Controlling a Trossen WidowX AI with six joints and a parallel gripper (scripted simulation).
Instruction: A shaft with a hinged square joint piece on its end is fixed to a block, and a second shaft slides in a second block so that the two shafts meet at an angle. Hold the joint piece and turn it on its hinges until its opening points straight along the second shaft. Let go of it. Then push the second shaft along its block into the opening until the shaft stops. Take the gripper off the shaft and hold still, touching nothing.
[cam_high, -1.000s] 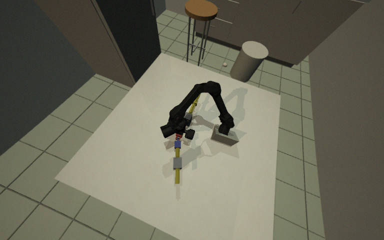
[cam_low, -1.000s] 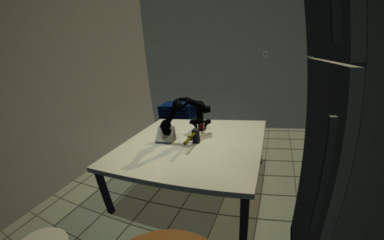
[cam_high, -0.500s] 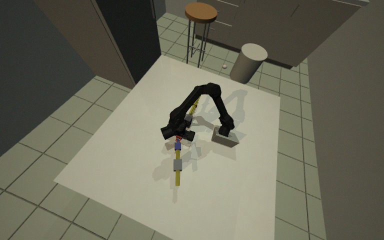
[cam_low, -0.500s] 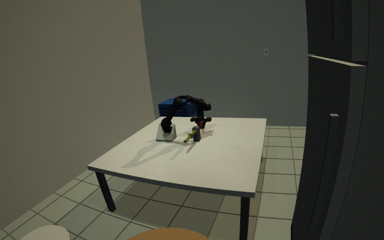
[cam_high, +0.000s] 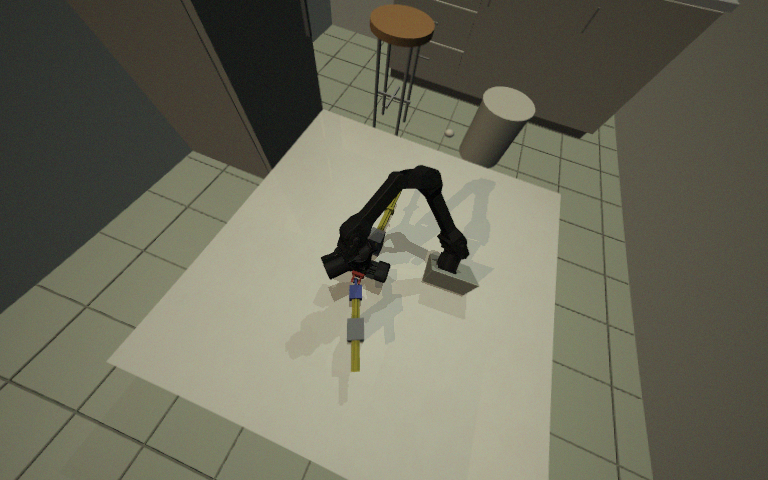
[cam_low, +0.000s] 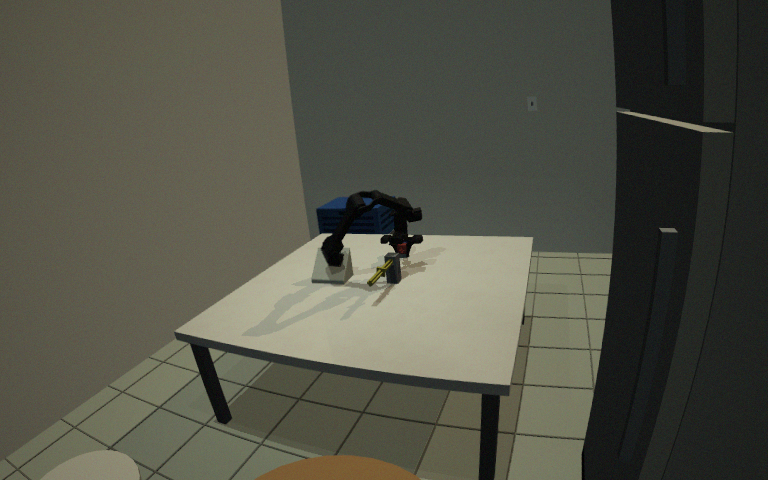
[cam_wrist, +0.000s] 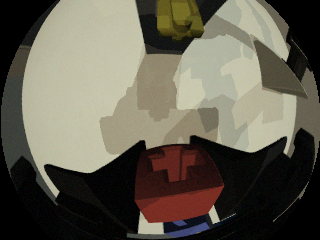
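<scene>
Now: gripper tip 4 cm below the red square joint piece and 2 cm to the right of it.
</scene>
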